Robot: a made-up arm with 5 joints.
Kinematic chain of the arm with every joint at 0, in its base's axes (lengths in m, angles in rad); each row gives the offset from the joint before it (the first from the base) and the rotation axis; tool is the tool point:
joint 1: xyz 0 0 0.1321 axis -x
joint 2: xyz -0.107 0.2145 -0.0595 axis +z
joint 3: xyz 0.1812 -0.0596 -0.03 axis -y
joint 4: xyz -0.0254 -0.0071 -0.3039 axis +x
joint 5: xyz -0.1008 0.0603 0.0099 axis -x
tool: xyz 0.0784 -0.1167 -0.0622
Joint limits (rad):
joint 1: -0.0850..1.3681
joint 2: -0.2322..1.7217
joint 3: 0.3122..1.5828
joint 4: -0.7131..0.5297
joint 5: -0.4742..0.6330
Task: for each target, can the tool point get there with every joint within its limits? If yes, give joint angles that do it. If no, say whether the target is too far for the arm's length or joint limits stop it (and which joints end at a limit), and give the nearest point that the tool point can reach.
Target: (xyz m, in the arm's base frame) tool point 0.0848 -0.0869 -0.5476
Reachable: yes | joints 1.1879 1.4441 0.8841 -0.5274 -0.0566
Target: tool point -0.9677 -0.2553 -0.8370
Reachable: no: too far | nearest point -0.1569 -0.1323 -0.6519 | short by 0.841 m
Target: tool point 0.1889 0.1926 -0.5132
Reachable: yes | joints 0.9723 1.2158 1.3683 0.2432 0.2714
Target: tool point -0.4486 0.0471 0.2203
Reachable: no: joint limits stop it (at a limit: joint 1, joint 2, joint 3, joint 4, joint 5) | nearest point 0.0723 0.0957 -0.1897 | short by 0.665 m
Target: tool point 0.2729 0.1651 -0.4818
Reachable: yes | joints 0.9922 0.9972 1.4035 0.4156 0.1051
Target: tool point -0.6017 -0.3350 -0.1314
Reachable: no: joint limits stop it (at a limit: joint 1, joint 2, joint 3, joint 4, joint 5) | nearest point -0.1162 -0.3765 -0.4288 | short by 0.571 m
